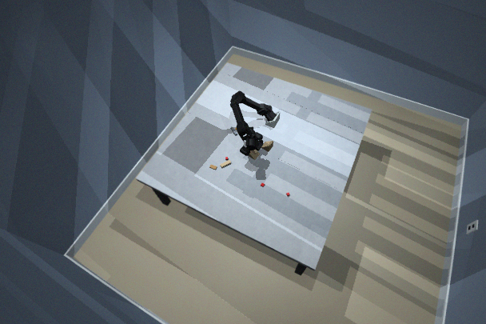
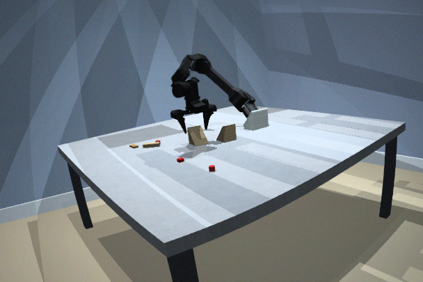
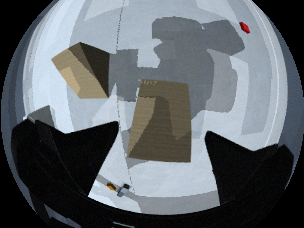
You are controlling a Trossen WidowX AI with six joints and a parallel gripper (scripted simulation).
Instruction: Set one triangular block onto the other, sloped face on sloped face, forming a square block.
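Right now my gripper tip is 3 cm above the tan triangular block. Also, from my gripper tip: orange block (12 cm behind, 22 cm to the right, 4 cm below); grey rod (9 cm behind, 22 cm to the right, 4 cm below).
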